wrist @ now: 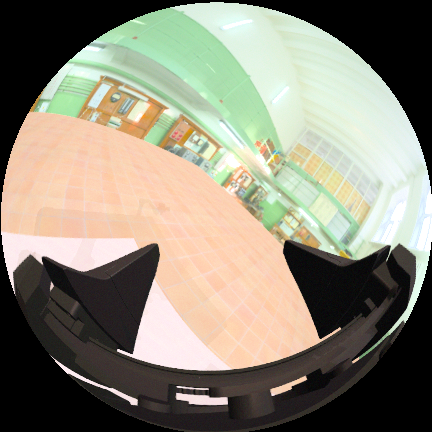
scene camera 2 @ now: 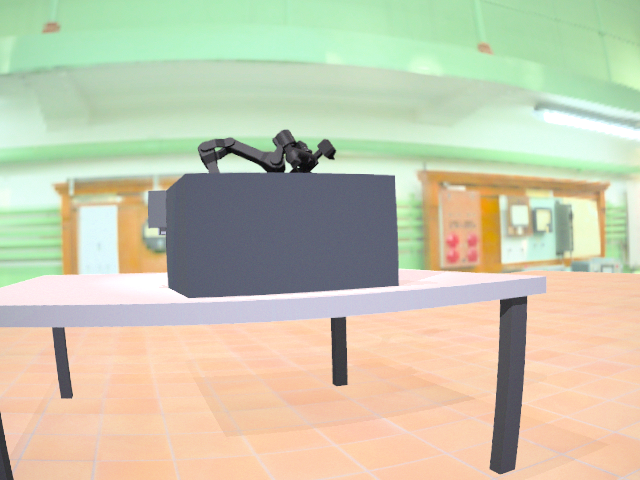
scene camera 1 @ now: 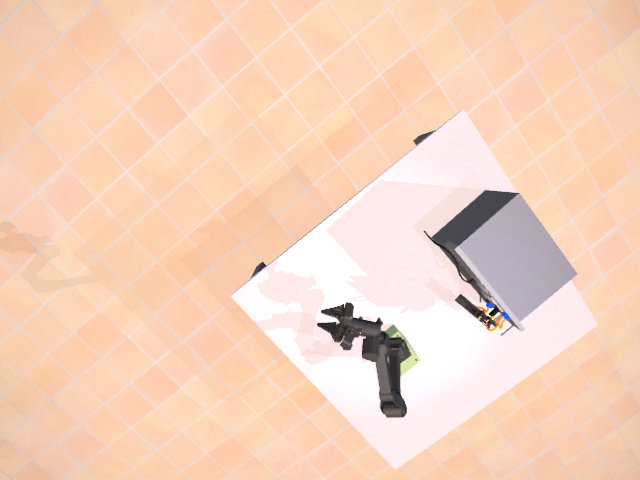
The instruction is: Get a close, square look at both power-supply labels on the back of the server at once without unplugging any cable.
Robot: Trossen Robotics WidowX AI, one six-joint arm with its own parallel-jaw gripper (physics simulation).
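Frame: origin at the arm's base, x ahead, y left, z up, level; millimetres.
Seen in the pictures: gripper, between the fingertips: (wrist: 223,249) (scene camera 2: 324,166) (scene camera 1: 318,318); arm's base, origin of its link: (scene camera 1: 401,352).
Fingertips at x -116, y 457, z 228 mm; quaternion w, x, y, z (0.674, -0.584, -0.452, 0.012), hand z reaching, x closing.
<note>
Offsets run from my fingertips to a thing's top centre. "*": to the spot under its first point.
The server (scene camera 1: 516,258) (scene camera 2: 284,235) is a large grey box on the table. In scene camera 1 its cabled back side faces the arm's part of the table. Black cables (scene camera 1: 456,260) run along that side, and orange cables @(* dz -195, dx +495, dy -585 mm) (scene camera 1: 491,324) with blue plugs gather near its lower corner. The power-supply labels cannot be made out in scene camera 1 and do not show in the wrist view. My gripper (scene camera 1: 319,318) (wrist: 223,249) is open and empty. It is above the table's left part, pointing away from the server, towards the table edge and the room.
The white table (scene camera 1: 558,330) (scene camera 2: 454,289) (wrist: 170,340) carries the server and the arm. The arm (scene camera 1: 388,377) (scene camera 2: 250,152) bends above a green base plate (scene camera 1: 410,365). A dark elongated part @(* dz -201, dx +461, dy -438 mm) (scene camera 1: 466,304) sticks out from the server's back near the orange cables. Tiled floor surrounds the table.
</note>
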